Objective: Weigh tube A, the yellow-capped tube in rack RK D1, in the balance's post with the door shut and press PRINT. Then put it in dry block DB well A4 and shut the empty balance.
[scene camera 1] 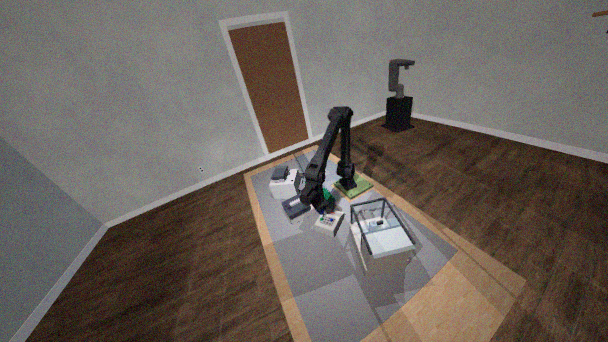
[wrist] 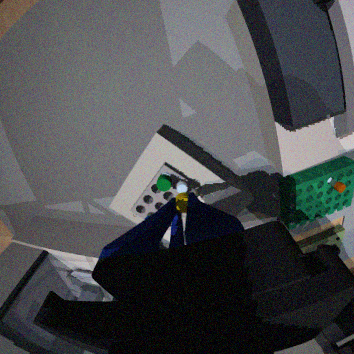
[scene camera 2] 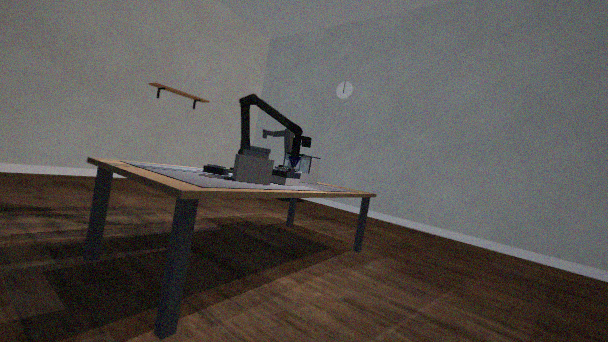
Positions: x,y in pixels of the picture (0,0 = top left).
Scene:
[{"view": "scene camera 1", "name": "balance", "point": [371,211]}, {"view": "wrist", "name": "my gripper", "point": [184,200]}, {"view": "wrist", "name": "balance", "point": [55,254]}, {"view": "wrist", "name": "grey mat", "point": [91,91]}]

